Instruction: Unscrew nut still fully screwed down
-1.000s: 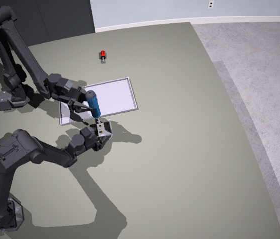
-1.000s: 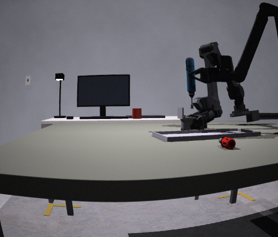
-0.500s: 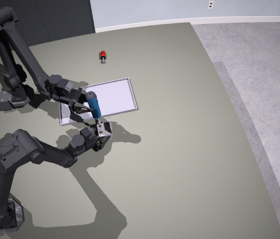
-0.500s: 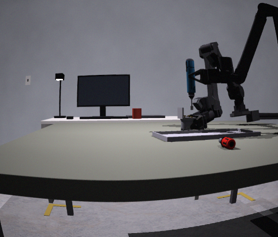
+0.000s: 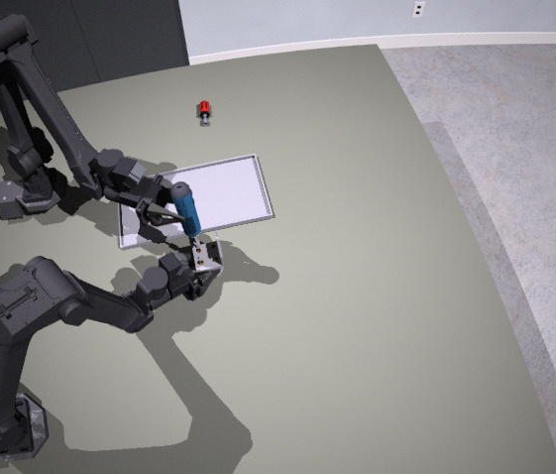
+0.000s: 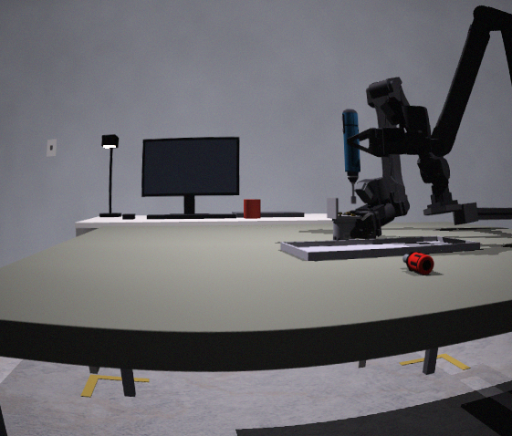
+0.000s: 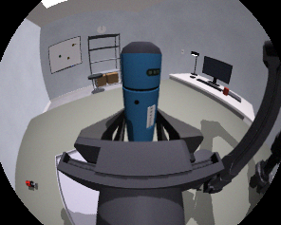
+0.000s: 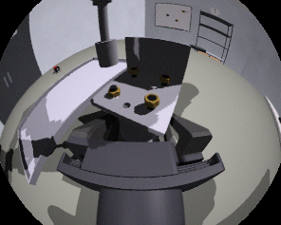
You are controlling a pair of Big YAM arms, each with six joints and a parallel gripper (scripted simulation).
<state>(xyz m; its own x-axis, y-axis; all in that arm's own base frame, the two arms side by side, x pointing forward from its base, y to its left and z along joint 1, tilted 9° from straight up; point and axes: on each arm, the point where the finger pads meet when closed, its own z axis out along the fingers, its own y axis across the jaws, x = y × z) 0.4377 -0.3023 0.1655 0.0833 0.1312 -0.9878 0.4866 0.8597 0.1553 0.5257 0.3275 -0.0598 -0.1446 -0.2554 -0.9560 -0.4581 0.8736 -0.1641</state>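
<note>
My right gripper is now 5 cm below the bracket. Round my right hand: socket tip 9 cm above, 2 cm behind, 1 cm to the left; short red-handled tool 54 cm to the left, 1 cm below, 1 cm ahead; shallow white tray 21 cm to the left, 5 cm behind, 2 cm below.
</note>
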